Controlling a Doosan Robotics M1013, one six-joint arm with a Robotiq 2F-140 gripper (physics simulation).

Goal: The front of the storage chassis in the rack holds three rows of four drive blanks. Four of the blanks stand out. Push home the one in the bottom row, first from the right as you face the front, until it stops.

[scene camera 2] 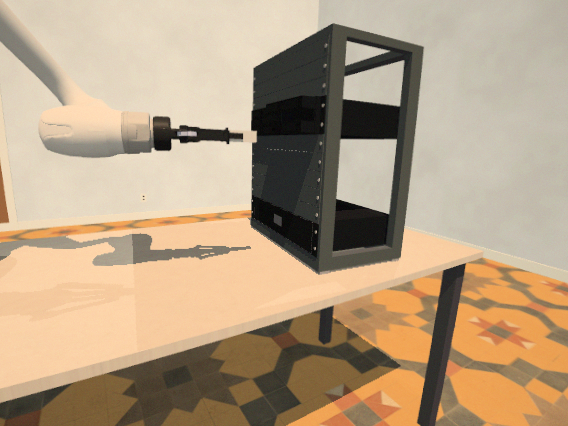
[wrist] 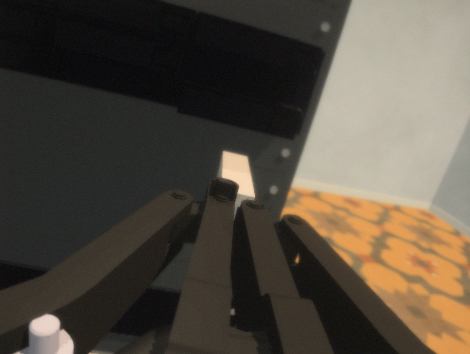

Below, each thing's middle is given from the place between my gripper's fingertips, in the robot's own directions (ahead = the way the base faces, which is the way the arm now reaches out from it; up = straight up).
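Labels:
There is the rack (scene camera 2: pixel 298 105), and my hand is 270 mm short of it. My hand is also 40 mm above the rack and 130 mm to the right of it.

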